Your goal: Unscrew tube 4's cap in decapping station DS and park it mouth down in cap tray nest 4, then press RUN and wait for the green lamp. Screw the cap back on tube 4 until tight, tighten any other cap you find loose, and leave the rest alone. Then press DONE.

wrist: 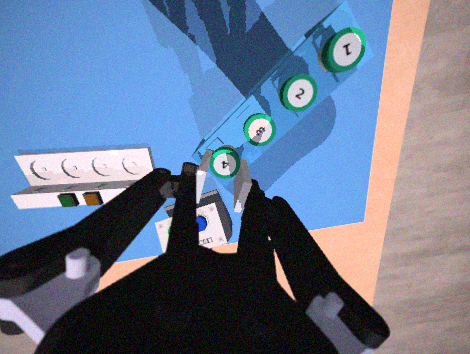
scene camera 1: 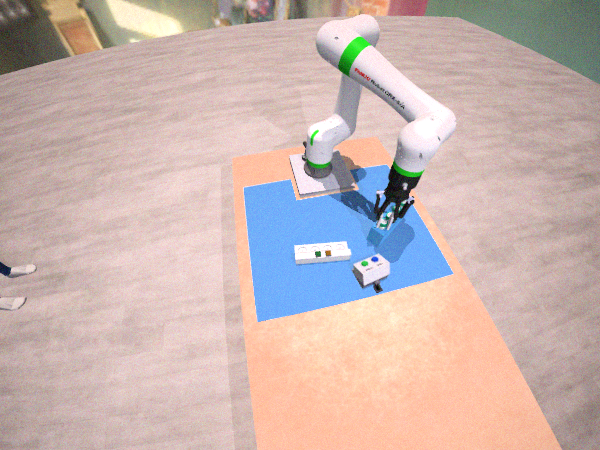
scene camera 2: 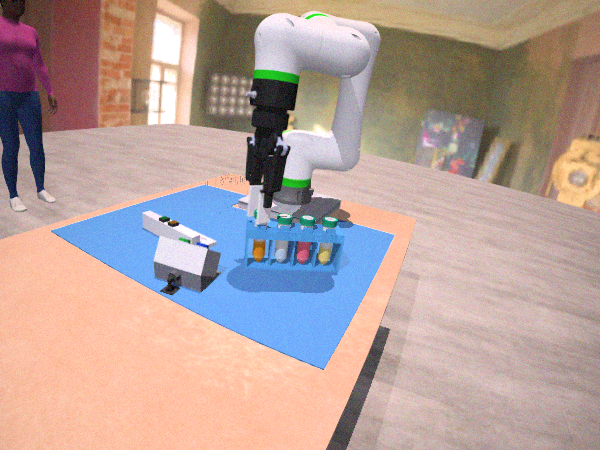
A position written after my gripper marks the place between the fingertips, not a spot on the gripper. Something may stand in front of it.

In view: my gripper [scene camera 2: 258, 219], a button box [wrist: 218, 231] and a blue mat [wrist: 82, 82].
My gripper is seen too in the wrist view [wrist: 223, 166] and in scene camera 1 [scene camera 1: 382, 225].
